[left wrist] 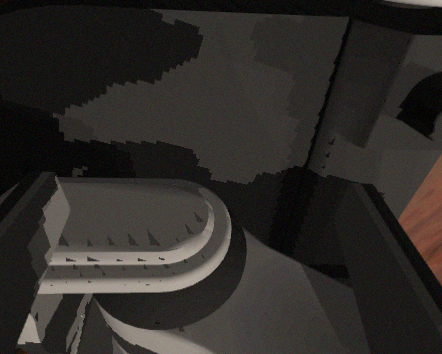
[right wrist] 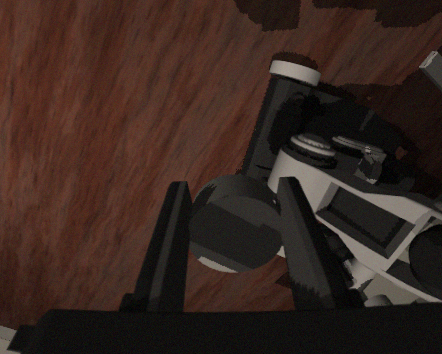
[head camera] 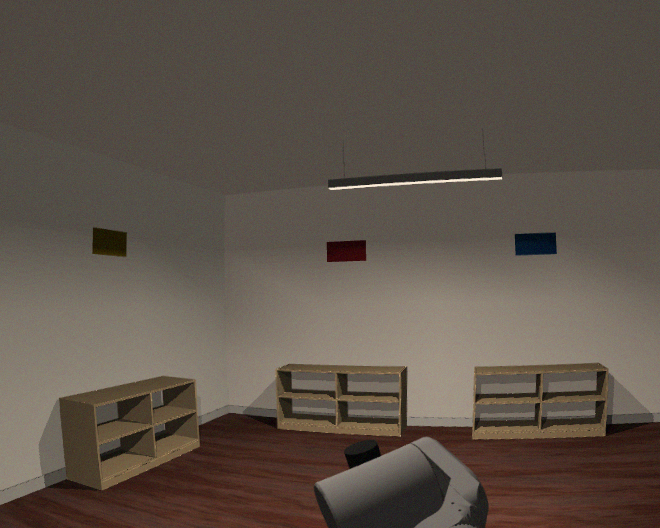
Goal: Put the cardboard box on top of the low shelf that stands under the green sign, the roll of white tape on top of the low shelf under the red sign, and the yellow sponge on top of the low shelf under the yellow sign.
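Frame: origin at the robot's base, x left, y back, z up, level; millimetres.
Where they show: left gripper, fingertip midpoint: [left wrist: 204, 196]; right gripper, fingertip midpoint: [right wrist: 233, 191].
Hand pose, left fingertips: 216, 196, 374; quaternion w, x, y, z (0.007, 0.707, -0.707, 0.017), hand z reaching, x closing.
After its pixels a point has its place, as x, y, z.
My right gripper [right wrist: 233, 191] {-132, -283, 914} is shut on the roll of white tape [right wrist: 235, 225] {-121, -279, 927}, a round disc in shadow between its fingers. My left gripper [left wrist: 204, 196] {216, 196, 374} is open, with parts of the robot's own body behind it. In the head view, the red sign [head camera: 346, 251] {-76, -4861, 1747} hangs above a low wooden shelf [head camera: 341, 368] {-8, -4629, 610} against the back wall, across the room. The yellow sign [head camera: 109, 242] {1807, -3480, 1751} is on the left wall above another low shelf [head camera: 81, 440] {1765, -2841, 336}. No object shows on either top. The cardboard box, the sponge and the green sign do not show.
A blue sign [head camera: 535, 243] {-1866, -4314, 1755} hangs above a third low shelf [head camera: 539, 368] {-1789, -4068, 610} at the right of the back wall. A lamp [head camera: 415, 179] {-534, -3151, 2093} hangs from the ceiling. Dark red wooden floor [head camera: 247, 473] {694, -3343, 1} lies before the shelves. My right arm [head camera: 385, 492] {-53, -239, 1175} covers the lower middle of the head view.
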